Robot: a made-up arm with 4 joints.
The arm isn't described. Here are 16 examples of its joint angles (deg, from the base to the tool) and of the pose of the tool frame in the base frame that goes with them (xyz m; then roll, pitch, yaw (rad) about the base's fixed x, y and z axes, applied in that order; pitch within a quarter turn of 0, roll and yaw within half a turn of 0).
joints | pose
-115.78 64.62 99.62 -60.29 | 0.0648 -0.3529 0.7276 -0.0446 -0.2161 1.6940
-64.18 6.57 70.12 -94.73 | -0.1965 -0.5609 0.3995 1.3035 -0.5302 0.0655
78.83 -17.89 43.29 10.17 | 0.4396 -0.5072 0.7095 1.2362 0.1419 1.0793
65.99 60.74 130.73 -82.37 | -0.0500 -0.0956 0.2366 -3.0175 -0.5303 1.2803
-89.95 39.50 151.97 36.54 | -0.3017 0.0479 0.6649 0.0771 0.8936 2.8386
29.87 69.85 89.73 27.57 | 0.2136 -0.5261 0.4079 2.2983 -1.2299 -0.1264
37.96 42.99 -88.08 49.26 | -0.0341 -0.1877 1.0767 -0.3527 0.1127 -0.9439
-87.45 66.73 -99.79 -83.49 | 0.0516 0.1858 0.1767 -2.5629 0.7918 -1.0910
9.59 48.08 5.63 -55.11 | -0.4113 -0.4380 0.3585 2.0361 0.2877 -0.5570
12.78 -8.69 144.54 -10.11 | 0.3159 -0.0378 0.5984 1.3912 -0.0771 2.0342
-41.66 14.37 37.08 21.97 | -0.4534 -0.4068 0.6872 -0.7907 -0.7527 1.3536
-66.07 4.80 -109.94 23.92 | -0.1259 0.2568 0.1684 1.8224 -0.1380 -3.0430
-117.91 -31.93 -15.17 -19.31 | -0.0185 -0.2881 -0.1265 -3.0288 -0.0146 2.4755
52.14 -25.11 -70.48 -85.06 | -0.4110 -0.1797 0.5311 1.7119 -0.3239 -1.5794
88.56 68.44 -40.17 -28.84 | -0.0703 -0.5233 0.9509 -0.2267 0.8125 -2.1504
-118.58 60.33 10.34 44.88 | -0.2357 -0.5232 0.1077 -2.2918 -0.2317 2.4179
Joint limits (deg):
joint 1: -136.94..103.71
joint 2: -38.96..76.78
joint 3: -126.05..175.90
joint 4: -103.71..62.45
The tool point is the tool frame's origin. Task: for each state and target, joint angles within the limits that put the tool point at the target. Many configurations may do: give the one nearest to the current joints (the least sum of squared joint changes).
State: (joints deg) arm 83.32 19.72 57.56 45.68
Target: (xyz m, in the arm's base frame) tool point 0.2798 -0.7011 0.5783
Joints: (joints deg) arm 98.71 33.50 14.28 35.87
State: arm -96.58 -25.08 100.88 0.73
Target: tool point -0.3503 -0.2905 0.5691
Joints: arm -111.59 3.91 88.76 -34.57
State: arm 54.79 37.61 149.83 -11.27
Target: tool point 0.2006 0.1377 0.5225
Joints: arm 60.01 21.18 175.80 -20.80
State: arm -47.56 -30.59 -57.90 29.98
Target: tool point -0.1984 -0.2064 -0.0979
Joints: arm -89.30 -9.17 -34.30 -7.80
